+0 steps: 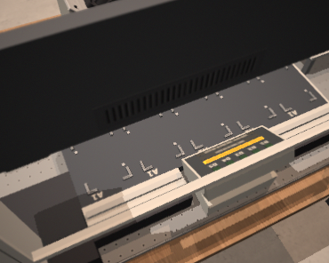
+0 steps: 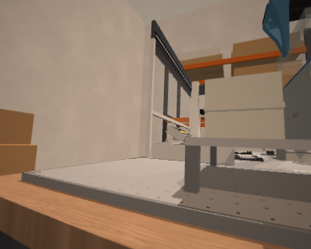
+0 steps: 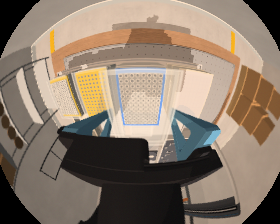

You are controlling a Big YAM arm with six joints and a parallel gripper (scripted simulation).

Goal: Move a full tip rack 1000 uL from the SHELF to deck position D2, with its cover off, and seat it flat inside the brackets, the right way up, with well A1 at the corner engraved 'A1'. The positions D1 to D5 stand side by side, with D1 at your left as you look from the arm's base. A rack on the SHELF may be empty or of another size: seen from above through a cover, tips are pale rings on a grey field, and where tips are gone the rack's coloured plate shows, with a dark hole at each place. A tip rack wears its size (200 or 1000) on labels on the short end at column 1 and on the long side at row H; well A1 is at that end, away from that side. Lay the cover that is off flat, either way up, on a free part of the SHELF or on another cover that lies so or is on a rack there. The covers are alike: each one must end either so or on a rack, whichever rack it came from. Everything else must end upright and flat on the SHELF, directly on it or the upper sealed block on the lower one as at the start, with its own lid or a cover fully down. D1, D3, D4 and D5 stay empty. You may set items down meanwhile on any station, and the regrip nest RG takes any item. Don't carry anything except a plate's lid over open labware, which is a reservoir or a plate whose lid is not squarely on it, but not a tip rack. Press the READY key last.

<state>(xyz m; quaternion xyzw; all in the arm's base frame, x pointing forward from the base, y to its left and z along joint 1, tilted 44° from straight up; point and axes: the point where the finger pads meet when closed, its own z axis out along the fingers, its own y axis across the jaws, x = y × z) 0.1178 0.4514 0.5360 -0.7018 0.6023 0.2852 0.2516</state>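
Now: hand 10 mm short of the blue tip rack, 10 mm to the left of it and 70 mm above it. Also, from my hand: beige block: 110 mm ahead, 10 mm to the left, 70 mm below; clear rack cover: right at my hand; shelf: 50 mm behind, 80 mm to the right, 140 mm below.
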